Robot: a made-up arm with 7 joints. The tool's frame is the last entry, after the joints. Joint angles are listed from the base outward.
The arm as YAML. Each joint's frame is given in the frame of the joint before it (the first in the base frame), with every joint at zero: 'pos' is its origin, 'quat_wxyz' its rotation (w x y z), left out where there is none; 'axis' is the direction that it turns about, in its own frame. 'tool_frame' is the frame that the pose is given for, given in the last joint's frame.
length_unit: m
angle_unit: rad
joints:
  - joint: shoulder
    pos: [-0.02, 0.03, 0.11]
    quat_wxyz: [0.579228, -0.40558, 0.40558, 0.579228]
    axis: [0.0, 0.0, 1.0]
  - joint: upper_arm
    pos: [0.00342, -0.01, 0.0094]
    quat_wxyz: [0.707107, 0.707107, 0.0, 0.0]
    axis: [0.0, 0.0, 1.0]
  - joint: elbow
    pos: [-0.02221, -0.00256, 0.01]
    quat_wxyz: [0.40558, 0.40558, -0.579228, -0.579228]
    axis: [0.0, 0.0, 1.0]
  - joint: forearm
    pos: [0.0, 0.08, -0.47]
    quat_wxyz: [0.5, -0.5, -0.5, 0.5]
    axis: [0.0, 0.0, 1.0]
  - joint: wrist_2
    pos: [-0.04, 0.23, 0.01]
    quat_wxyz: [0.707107, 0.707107, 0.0, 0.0]
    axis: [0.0, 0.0, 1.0]
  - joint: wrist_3
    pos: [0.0, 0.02, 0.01]
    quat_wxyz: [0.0, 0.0, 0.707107, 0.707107]
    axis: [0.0, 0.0, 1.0]
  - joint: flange
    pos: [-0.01, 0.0, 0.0]
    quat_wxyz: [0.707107, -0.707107, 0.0, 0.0]
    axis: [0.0, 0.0, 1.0]
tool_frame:
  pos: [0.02, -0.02, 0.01]
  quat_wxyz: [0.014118, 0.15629, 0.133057, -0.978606]
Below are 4 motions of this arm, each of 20 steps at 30 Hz.
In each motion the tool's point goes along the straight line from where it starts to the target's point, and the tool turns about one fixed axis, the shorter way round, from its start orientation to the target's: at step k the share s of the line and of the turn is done. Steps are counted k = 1, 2, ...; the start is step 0. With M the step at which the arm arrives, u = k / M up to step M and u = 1 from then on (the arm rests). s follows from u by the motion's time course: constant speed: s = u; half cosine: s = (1 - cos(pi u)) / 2; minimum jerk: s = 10 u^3 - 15 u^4 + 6 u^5.
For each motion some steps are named. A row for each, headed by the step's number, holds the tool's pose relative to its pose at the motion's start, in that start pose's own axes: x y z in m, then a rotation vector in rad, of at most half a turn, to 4 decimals.
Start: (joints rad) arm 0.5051 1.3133 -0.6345 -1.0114 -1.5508 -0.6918 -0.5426
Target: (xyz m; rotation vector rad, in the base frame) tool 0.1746 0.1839 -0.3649 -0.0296 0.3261 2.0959
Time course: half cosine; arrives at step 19
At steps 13, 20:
13: -0.1561 0.3042 0.0318 0.5023 0.2072 -0.7865
20: -0.2018 0.3933 0.0411 0.6494 0.2679 -1.0168

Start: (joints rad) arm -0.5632 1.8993 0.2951 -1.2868 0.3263 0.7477 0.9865
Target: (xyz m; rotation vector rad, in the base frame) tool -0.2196 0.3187 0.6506 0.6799 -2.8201 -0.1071
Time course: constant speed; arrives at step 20
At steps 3, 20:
3: 0.0393 0.0077 0.0543 -0.0362 -0.1653 -0.0085
20: 0.2620 0.0511 0.3619 -0.2412 -1.1019 -0.0564

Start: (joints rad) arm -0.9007 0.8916 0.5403 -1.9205 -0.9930 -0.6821 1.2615
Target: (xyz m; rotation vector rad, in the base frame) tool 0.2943 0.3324 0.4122 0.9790 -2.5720 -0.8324
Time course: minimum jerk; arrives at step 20
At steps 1, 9, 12, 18, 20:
1: 0.0001 0.0001 -0.0001 0.0005 0.0001 -0.0001
9: 0.0311 0.0494 -0.0240 0.1667 0.0382 -0.0379
12: 0.0522 0.0829 -0.0402 0.2796 0.0641 -0.0636
18: 0.0758 0.1205 -0.0584 0.4061 0.0931 -0.0923
20: 0.0764 0.1215 -0.0589 0.4096 0.0939 -0.0931

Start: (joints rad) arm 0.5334 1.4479 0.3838 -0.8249 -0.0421 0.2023 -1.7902
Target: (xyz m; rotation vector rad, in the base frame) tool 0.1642 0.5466 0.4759 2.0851 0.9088 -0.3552
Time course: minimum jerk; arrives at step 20
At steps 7, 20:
7: -0.1021 -0.0029 0.0002 -0.0370 0.1135 0.2210
20: -0.4342 -0.0123 0.0008 -0.1572 0.4824 0.9397

